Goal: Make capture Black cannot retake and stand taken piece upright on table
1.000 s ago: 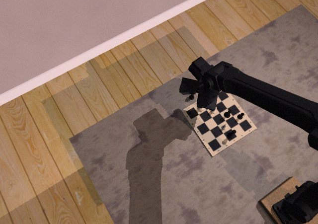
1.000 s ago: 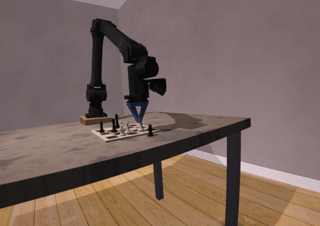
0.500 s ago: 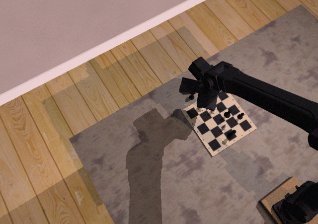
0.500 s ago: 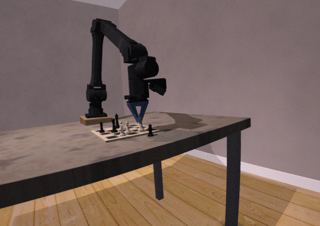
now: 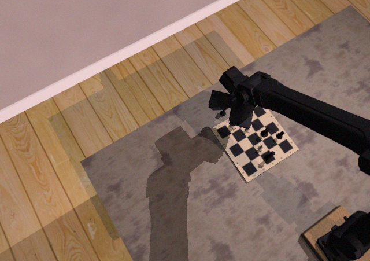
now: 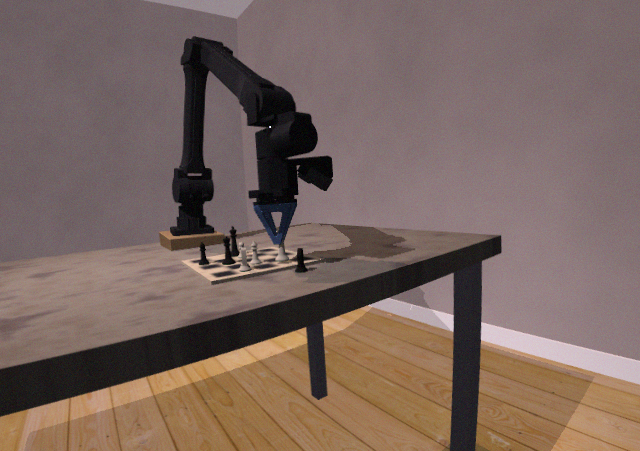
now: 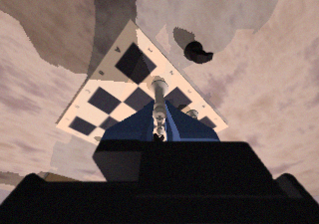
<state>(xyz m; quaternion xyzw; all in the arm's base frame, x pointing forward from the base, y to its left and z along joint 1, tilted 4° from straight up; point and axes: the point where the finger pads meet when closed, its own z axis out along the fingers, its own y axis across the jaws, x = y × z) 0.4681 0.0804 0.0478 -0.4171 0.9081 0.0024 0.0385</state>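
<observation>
The tall white piece lies 10 mm below my hand. Also, from my hand: black piece 70 mm behind, 80 mm to the right, 20 mm below; then chessboard 70 mm behind, 40 mm to the right, 50 mm below.
</observation>
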